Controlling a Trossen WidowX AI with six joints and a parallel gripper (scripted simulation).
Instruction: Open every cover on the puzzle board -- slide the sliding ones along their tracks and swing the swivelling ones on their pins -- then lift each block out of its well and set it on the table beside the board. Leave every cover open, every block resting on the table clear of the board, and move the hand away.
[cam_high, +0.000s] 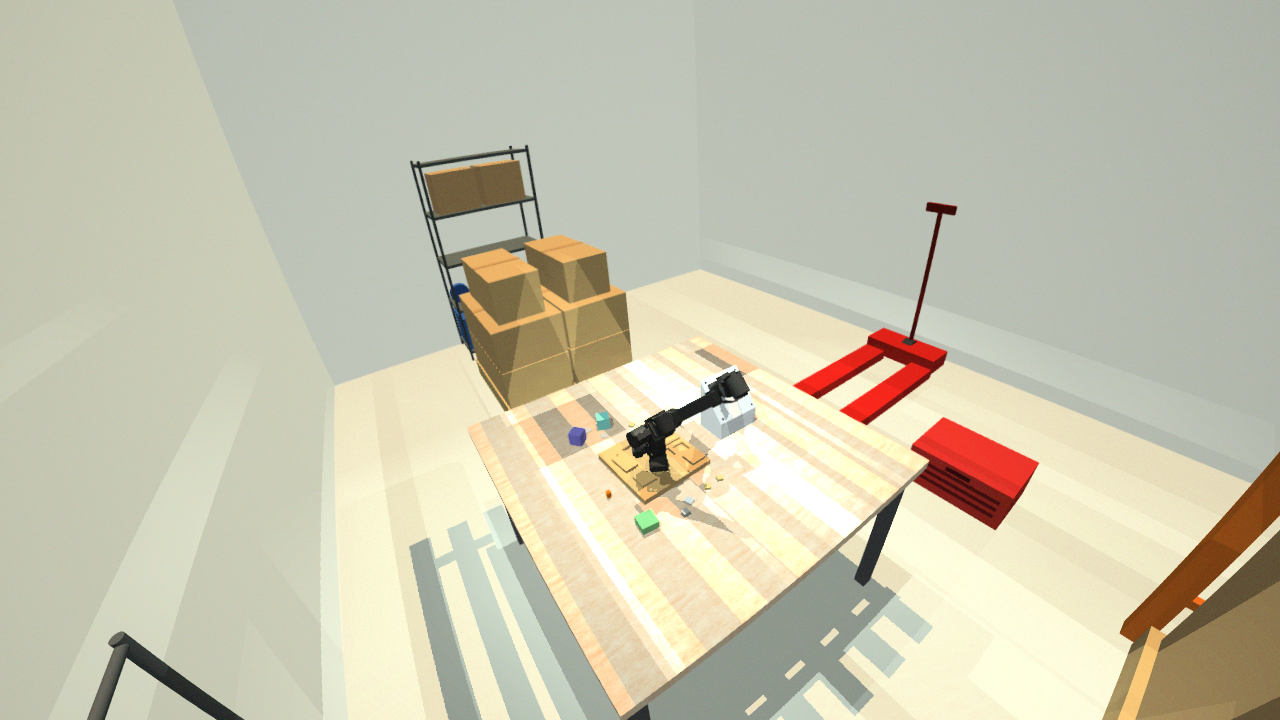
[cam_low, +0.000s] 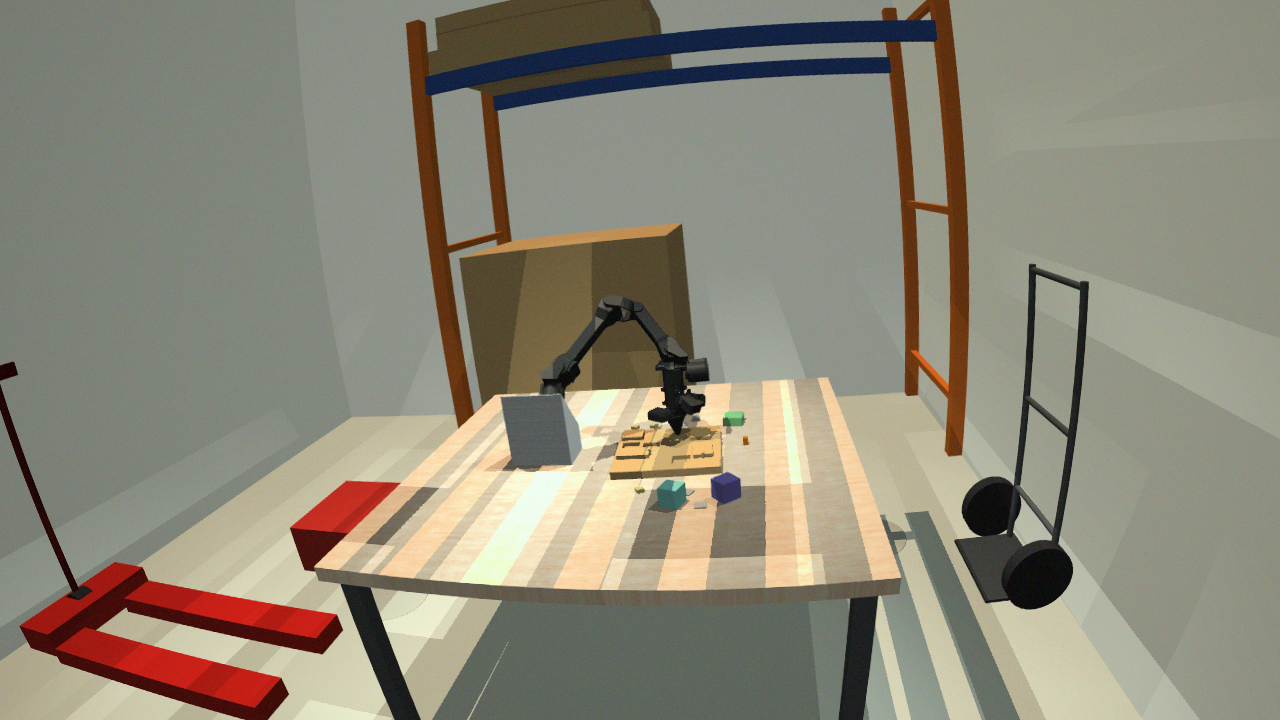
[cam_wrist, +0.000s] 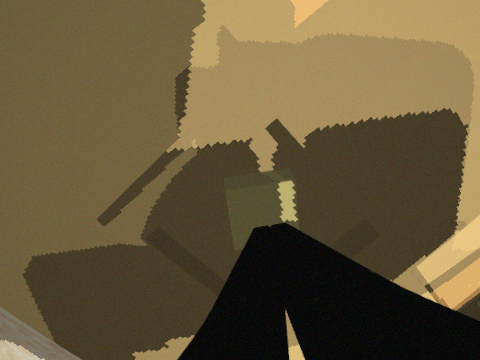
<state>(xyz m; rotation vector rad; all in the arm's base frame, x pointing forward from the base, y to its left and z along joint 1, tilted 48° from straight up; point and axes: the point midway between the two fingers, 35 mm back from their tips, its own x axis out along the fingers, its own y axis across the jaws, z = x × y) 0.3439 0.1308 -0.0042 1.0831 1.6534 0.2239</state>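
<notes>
Right now the wooden puzzle board is 5 cm to the right of my gripper tip, 3 cm behind it and 1 cm below it. The rest, counted from my gripper tip: tiny orange piece 20 cm ahead, 2 cm to the right, 2 cm below; then small grey piece 20 cm to the left, 4 cm ahead, 3 cm below; then green block 16 cm to the left, 16 cm ahead, 2 cm below.
</notes>
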